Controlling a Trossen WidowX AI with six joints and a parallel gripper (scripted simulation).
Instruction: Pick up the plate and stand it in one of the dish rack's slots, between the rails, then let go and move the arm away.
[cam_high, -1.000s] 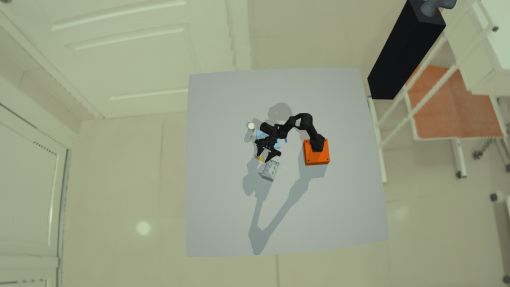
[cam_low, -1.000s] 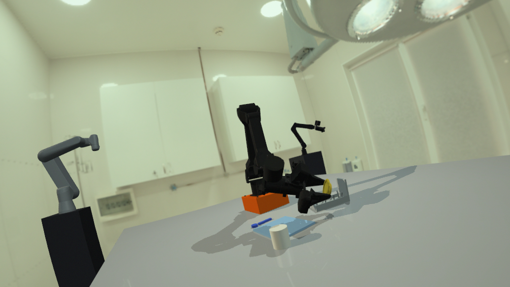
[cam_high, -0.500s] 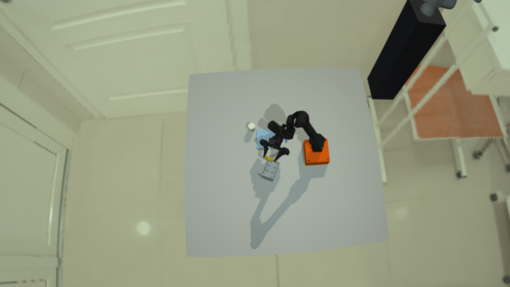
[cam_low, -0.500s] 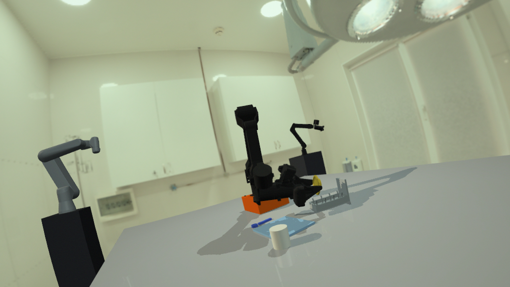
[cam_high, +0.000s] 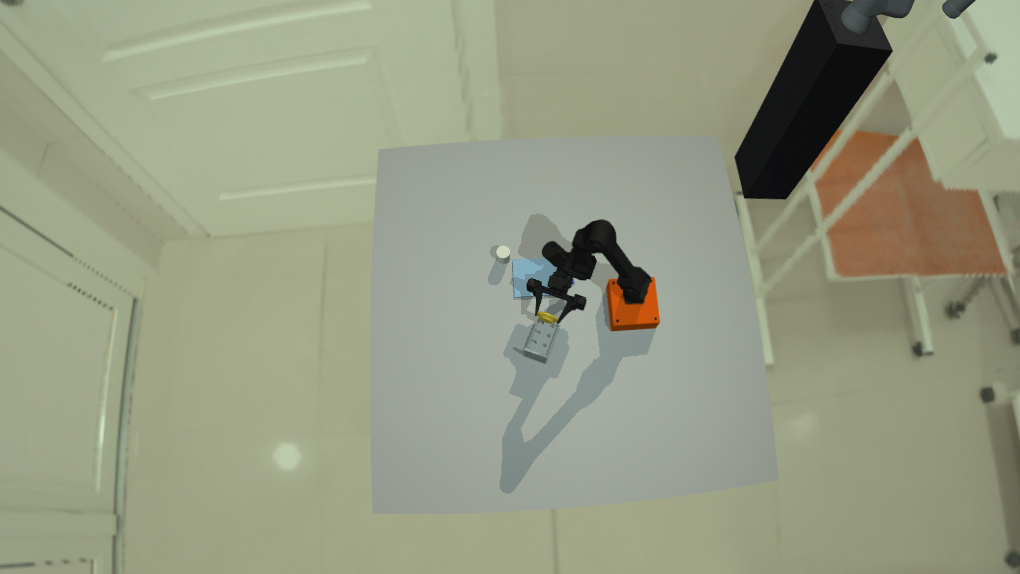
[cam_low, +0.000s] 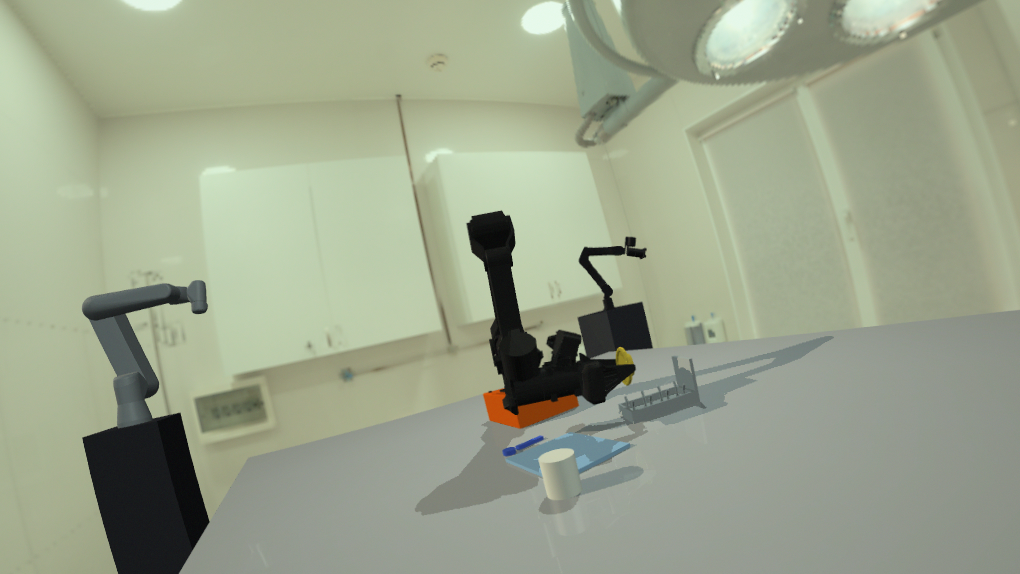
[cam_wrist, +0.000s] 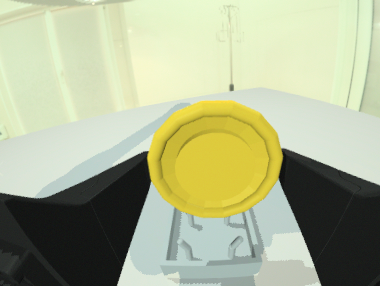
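My gripper tip is now 70 mm above the dish rack, 40 mm to the right of it and 10 mm short of it. Also, from my gripper tip: white cup (250 mm to the right, 130 mm ahead, 70 mm below); yellow plate (10 mm to the right).
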